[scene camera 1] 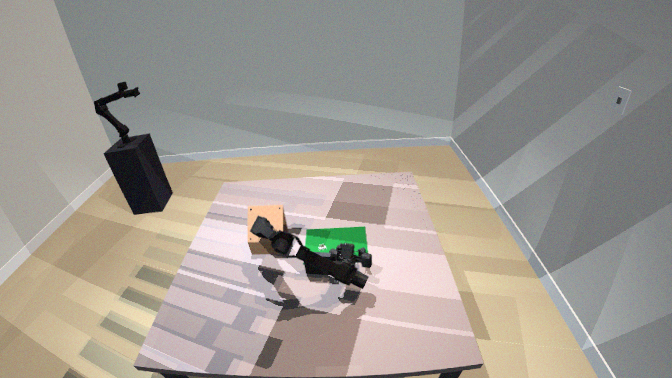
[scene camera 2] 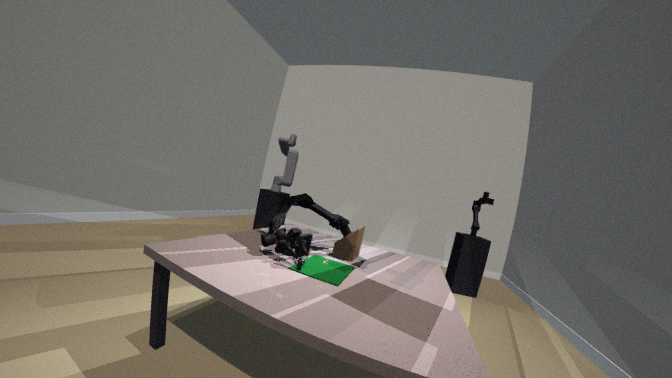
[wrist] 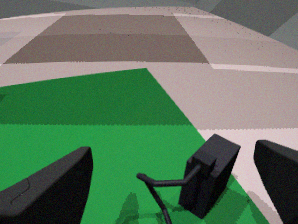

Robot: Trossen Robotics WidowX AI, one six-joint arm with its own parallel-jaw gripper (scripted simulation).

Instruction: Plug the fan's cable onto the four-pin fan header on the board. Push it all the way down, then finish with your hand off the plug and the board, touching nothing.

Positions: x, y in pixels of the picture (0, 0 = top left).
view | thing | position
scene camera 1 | green board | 331, 237
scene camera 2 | green board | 335, 272
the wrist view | my gripper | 175, 153
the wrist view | green board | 132, 125
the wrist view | black fan plug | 217, 156
